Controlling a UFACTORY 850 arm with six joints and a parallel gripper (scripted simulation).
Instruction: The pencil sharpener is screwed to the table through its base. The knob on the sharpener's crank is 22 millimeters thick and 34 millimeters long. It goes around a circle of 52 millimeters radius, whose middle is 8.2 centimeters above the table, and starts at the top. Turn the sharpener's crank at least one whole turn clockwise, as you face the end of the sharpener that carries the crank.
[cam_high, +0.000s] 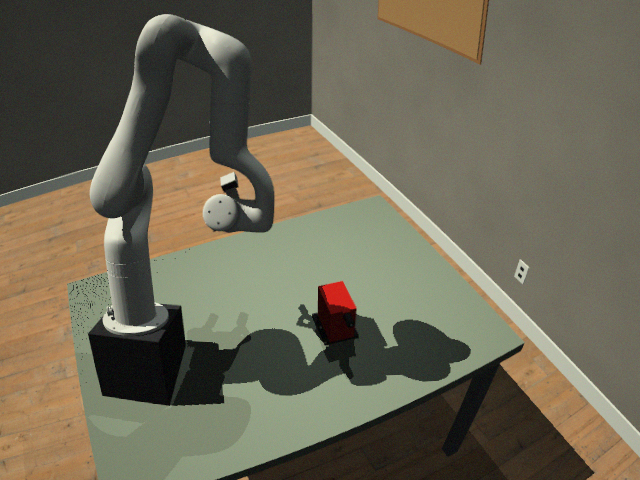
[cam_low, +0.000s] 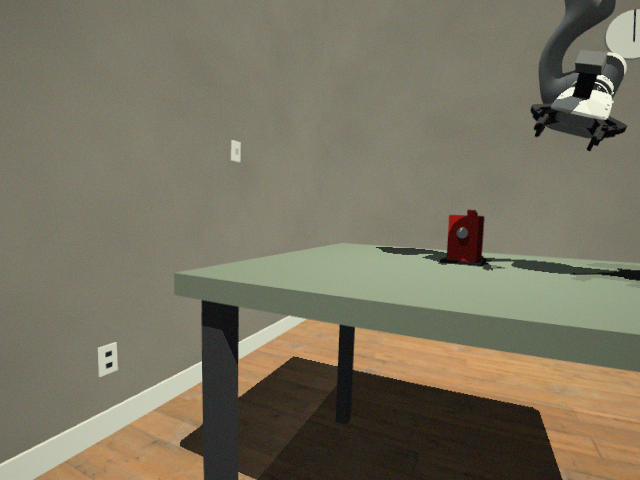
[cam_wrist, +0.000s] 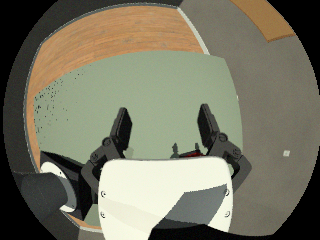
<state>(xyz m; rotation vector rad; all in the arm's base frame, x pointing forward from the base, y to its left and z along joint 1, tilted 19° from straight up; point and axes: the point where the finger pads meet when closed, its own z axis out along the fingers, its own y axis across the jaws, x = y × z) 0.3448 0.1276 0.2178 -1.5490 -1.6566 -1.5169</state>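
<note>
Right now my hand is 20 cm short of the knob, 33 cm to the left of it and 15 cm above it.
</note>
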